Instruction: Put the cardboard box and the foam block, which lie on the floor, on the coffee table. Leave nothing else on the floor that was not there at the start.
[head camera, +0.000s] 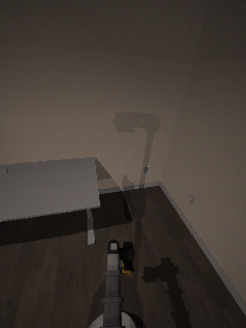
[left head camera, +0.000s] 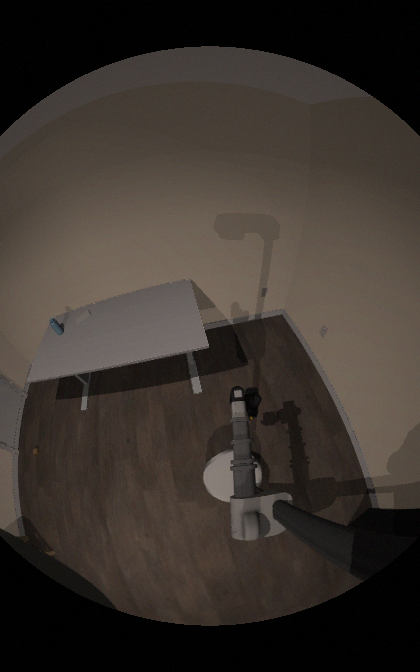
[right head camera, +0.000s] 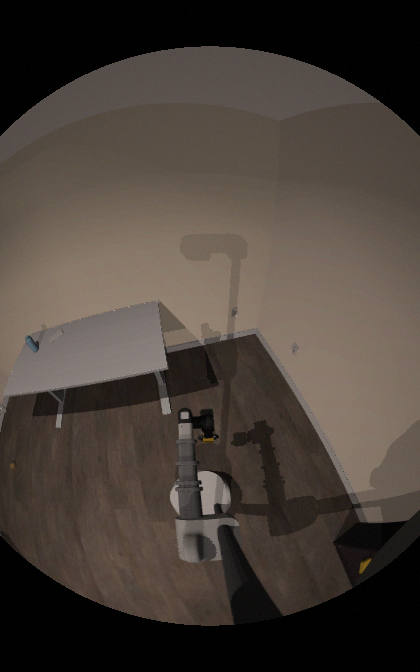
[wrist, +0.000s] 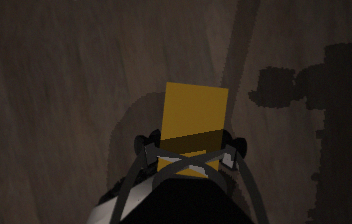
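Seen in the pictures: gripper, fingertip midpoint: (wrist: 189, 142); robot's base at its link origin: (left head camera: 231, 474).
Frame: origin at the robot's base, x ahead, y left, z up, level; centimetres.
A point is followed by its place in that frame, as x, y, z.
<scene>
My gripper (head camera: 128, 265) (left head camera: 252, 411) {37.3, -8.7, 43.6} (right head camera: 208, 435) (wrist: 189, 142) {37.3, -8.7, 43.6} is shut on a plain yellow block, which looks like the foam block (head camera: 126, 270) (left head camera: 251, 418) {34.9, -11.2, 47.4} (right head camera: 208, 440) (wrist: 194, 112) {41.1, -9.2, 47.4}. Its two fingertips press on opposite sides, and the far part sticks out beyond them. It is held above the floor, right of the arm. The white coffee table (head camera: 45, 187) {92.7, 63.8, 69.2} (left head camera: 140, 335) {84.4, 56.0, 69.2} (right head camera: 110, 345) stands ahead and left of the gripper. A small orange-brown thing (left head camera: 35, 450) {-15.9, 211.2, 2.2} (right head camera: 13, 465) lies on the floor at far left; I cannot tell whether it is the cardboard box.
A blue cylinder (left head camera: 56, 327) {92.3, 139.2, 77.4} (right head camera: 31, 344) and a flat pale thing (left head camera: 82, 316) {110.2, 121.4, 70.1} (right head camera: 56, 335) are on the table's far left part. A table leg (head camera: 90, 227) (left head camera: 194, 372) (right head camera: 163, 395) is near the gripper. Walls run behind and right. A dark object with a yellow patch (right head camera: 365, 566) is at lower right.
</scene>
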